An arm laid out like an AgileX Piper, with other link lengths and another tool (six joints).
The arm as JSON. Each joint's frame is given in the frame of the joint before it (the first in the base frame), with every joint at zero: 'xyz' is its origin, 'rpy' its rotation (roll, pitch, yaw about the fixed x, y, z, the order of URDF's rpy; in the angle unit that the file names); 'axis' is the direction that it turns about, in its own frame. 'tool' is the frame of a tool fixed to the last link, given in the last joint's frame.
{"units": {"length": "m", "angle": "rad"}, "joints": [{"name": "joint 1", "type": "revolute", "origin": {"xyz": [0.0, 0.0, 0.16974], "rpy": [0.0, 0.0, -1.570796]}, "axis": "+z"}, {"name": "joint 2", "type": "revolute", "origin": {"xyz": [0.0, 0.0, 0.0], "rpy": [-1.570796, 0.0, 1.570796]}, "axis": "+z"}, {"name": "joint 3", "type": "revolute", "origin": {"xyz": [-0.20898, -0.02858, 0.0], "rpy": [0.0, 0.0, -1.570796]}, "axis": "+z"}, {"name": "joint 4", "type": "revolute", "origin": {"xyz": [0.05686, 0.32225, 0.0], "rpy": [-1.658, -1.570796, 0.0]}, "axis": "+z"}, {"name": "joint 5", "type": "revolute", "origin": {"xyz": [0.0, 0.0, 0.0], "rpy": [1.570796, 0.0, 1.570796]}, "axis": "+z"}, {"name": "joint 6", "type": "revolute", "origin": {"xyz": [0.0, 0.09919, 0.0], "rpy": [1.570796, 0.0, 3.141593]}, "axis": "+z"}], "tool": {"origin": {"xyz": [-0.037, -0.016, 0.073], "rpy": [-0.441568, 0.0, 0.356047]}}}
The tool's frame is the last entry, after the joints.
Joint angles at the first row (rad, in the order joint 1, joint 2, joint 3, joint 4, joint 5, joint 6):
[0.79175, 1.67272, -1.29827, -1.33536, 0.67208, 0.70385]
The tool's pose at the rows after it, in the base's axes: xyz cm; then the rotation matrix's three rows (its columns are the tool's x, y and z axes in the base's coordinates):
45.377, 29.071, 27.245; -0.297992, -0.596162, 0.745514; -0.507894, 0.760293, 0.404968; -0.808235, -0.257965, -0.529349
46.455, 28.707, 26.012; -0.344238, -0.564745, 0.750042; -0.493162, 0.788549, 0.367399; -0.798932, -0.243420, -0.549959
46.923, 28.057, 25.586; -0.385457, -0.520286, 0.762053; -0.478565, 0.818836, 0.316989; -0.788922, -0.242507, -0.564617
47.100, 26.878, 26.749; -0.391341, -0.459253, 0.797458; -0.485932, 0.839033, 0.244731; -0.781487, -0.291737, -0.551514
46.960, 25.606, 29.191; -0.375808, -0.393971, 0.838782; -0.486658, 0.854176, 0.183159; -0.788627, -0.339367, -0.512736
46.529, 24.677, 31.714; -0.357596, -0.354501, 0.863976; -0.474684, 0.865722, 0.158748; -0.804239, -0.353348, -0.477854
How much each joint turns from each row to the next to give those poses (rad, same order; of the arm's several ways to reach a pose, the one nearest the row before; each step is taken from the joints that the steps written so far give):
[-0.03638, 0.08210, -0.07384, 0.00262, 0.00221, 0.00002]
[-0.00928, 0.05962, -0.04913, 0.03016, 0.03450, -0.00230]
[0.00000, 0.03052, -0.03351, 0.02587, 0.05953, -0.00599]
[0.00002, -0.00183, -0.01700, -0.02921, 0.07910, -0.00223]
[-0.00001, -0.02708, -0.01124, -0.04138, 0.07203, -0.00001]
[0.00000, -0.04141, -0.00505, -0.01365, 0.03718, -0.00968]

